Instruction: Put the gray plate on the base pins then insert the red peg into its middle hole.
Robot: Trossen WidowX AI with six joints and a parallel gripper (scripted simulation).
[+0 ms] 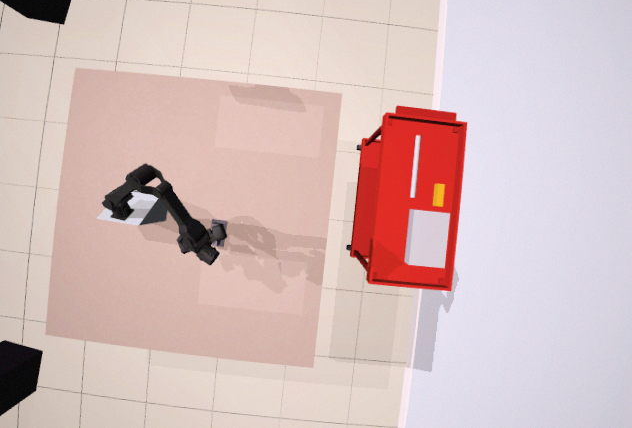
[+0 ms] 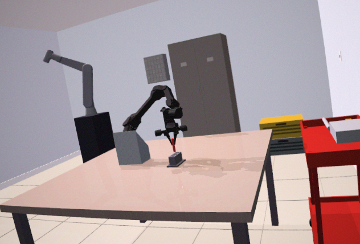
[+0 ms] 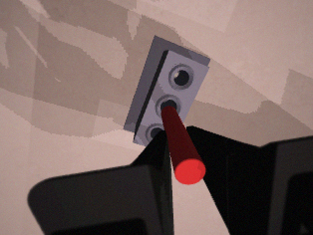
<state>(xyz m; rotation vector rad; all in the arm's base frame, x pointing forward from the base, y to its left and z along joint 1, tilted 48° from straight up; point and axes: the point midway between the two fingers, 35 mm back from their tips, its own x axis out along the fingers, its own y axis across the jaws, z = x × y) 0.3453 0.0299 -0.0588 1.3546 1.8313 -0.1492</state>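
Right now my gripper tip is 7 cm above the gray plate. From my gripper tip the other things lie so: red peg (right at my gripper tip); dark base (11 cm below).
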